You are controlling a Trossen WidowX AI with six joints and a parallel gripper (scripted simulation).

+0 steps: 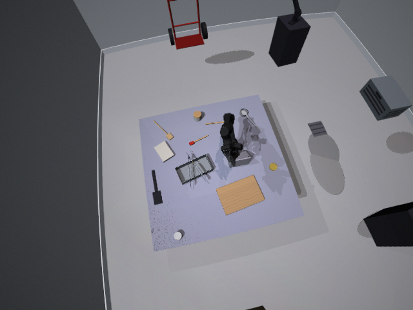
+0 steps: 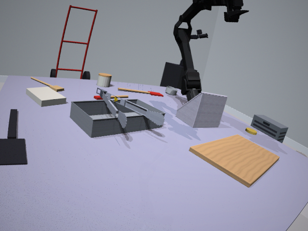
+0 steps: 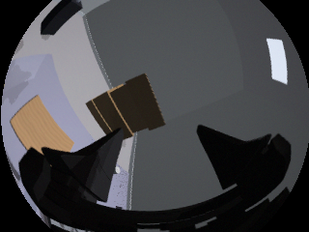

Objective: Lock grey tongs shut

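Now: the grey roasting tin 240 mm ahead of my gripper tip, 240 mm to the right of it and 520 mm below it. From my gripper tip the other things lie so: red spatula: 180 mm behind, 620 mm to the right, 540 mm below; black spatula: 620 mm ahead, 180 mm to the right, 550 mm below; wooden board: 70 mm behind, 110 mm to the left, 540 mm below.
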